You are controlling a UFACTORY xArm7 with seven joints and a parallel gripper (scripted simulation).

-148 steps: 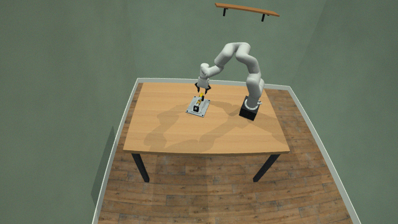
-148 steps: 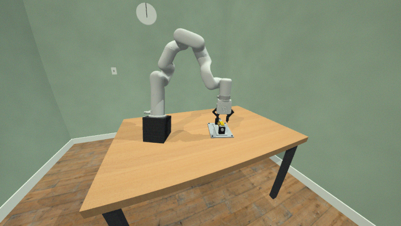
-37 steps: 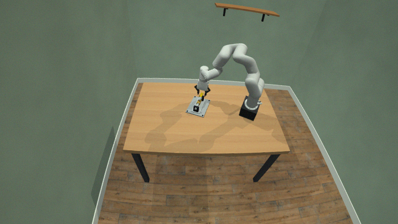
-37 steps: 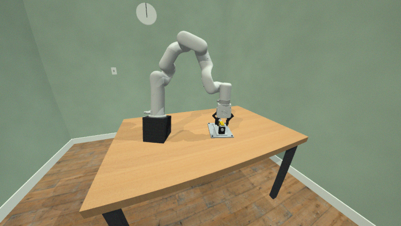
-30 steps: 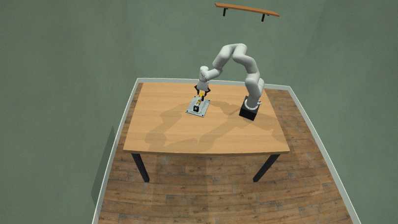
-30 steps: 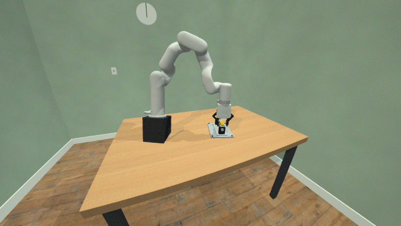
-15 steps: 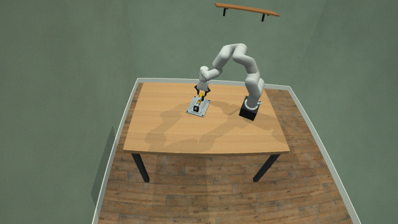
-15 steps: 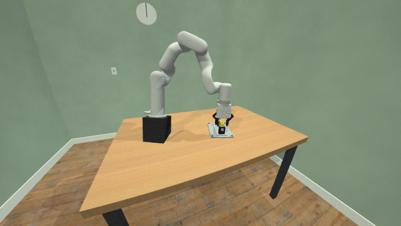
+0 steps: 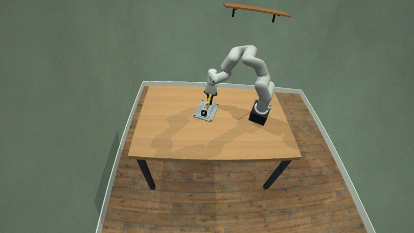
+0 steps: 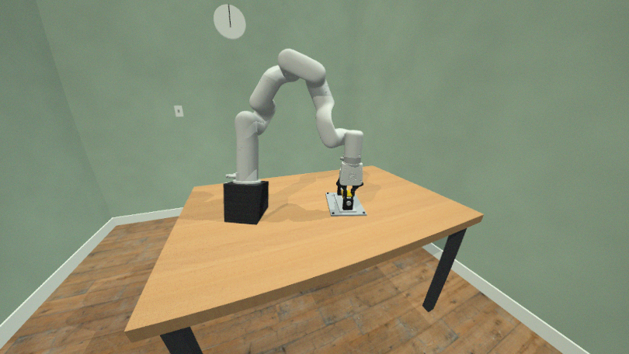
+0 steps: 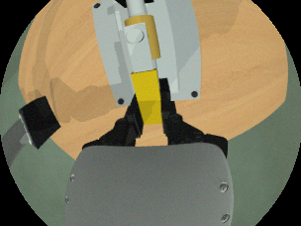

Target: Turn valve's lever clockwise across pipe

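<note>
The yellow lever is 4 cm to the left of my hand and 2 cm ahead of it.
</note>
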